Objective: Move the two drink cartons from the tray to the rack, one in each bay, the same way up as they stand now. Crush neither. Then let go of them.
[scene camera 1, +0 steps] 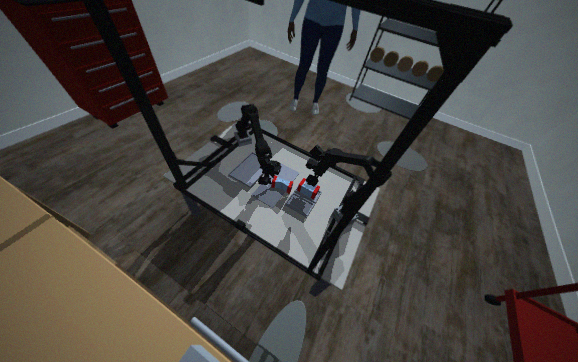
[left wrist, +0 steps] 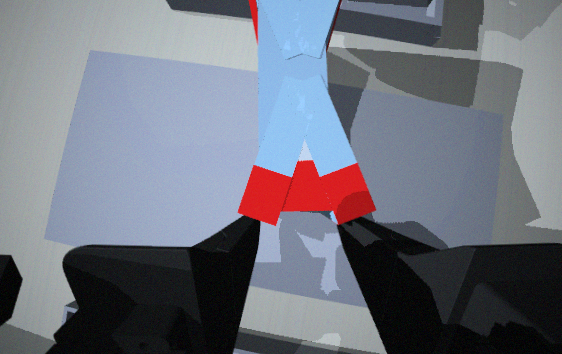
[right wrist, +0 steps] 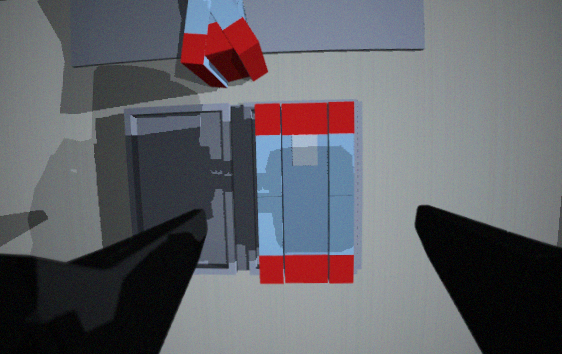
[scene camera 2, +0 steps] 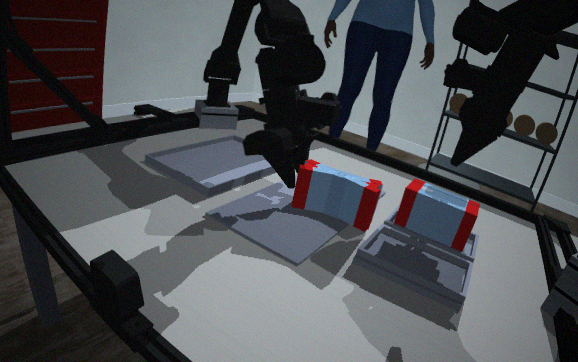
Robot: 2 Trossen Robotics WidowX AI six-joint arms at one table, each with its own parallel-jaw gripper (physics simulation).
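Seen in the pictures: left gripper, fingertip midpoint: [scene camera 1: 272, 181] [left wrist: 298, 216] [scene camera 2: 297, 183]; right gripper, fingertip midpoint: [right wrist: 310, 218] [scene camera 2: 456, 159]; left arm's base, link origin: [scene camera 1: 242, 135] [scene camera 2: 216, 104].
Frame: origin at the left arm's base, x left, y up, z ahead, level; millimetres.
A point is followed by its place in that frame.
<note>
A blue carton with red ends [scene camera 1: 283, 185] @[x 78, y -7, z 525 mm] [scene camera 2: 332, 195] @[x 67, y -17, z 513 mm] [left wrist: 292, 110] @[x 68, y 16, z 492 mm] [right wrist: 195, 47] @[x 103, y 16, z 558 mm] is over the grey mat, its sides bent inward. My left gripper [scene camera 2: 292, 184] @[x 32, y -21, z 460 mm] [left wrist: 298, 216] @[x 32, y -21, z 460 mm] is shut on its near red end; the fingertips are partly hidden. The other carton [scene camera 1: 309, 188] @[x 204, y 23, z 626 mm] [scene camera 2: 435, 215] @[x 190, y -2, z 621 mm] [right wrist: 305, 200] @[x 219, y 22, z 608 mm] sits in one bay of the rack [scene camera 2: 462, 298] @[x 124, y -39, z 756 mm] [right wrist: 226, 150] @[x 145, y -36, z 613 mm], the right bay in the right wrist view. The other bay is empty. My right gripper [scene camera 1: 311, 180] @[x 216, y 85, z 605 mm] [scene camera 2: 456, 162] @[x 216, y 85, z 605 mm] [right wrist: 310, 218] @[x 216, y 85, z 605 mm] is open above the rack, its fingers wide of that carton. The tray [scene camera 1: 245, 170] @[x -88, y -50, z 289 mm] [scene camera 2: 200, 182] @[x -112, y -51, z 389 mm] is empty.
A flat grey mat [scene camera 1: 267, 195] @[x -32, y -51, z 530 mm] [scene camera 2: 290, 235] @[x -21, y -52, z 561 mm] [left wrist: 150, 150] @[x 146, y -52, z 418 mm] [right wrist: 325, 25] @[x 161, y -51, z 472 mm] lies between tray and rack. A black frame [scene camera 1: 270, 247] @[x -154, y -65, z 836 mm] runs round the table, with posts rising from it. A person [scene camera 1: 320, 45] [scene camera 2: 377, 75] stands behind the table.
</note>
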